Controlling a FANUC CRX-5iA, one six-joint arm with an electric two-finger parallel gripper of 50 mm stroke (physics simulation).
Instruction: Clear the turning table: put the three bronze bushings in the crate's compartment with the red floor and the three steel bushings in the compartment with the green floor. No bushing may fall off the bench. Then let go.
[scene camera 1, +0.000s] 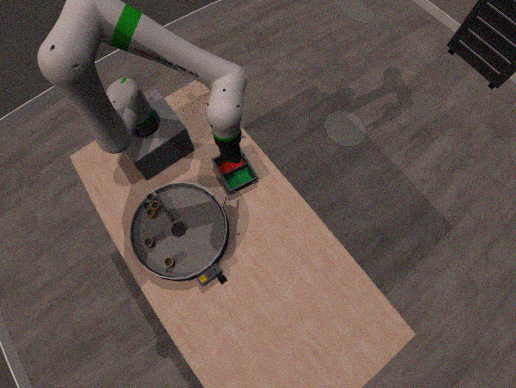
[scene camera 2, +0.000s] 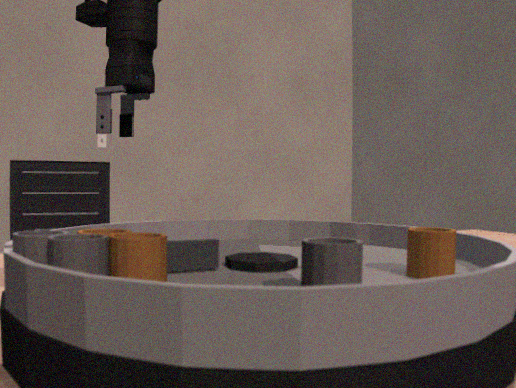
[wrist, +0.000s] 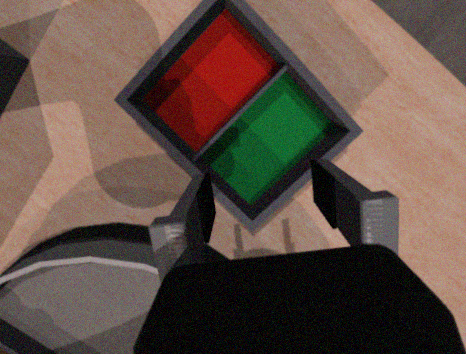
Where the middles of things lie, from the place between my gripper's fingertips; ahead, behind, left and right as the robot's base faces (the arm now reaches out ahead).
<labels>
Right now my hand is 3 cm past the crate (scene camera 1: 235, 176), 2 cm to the right of it and 17 cm above it.
</labels>
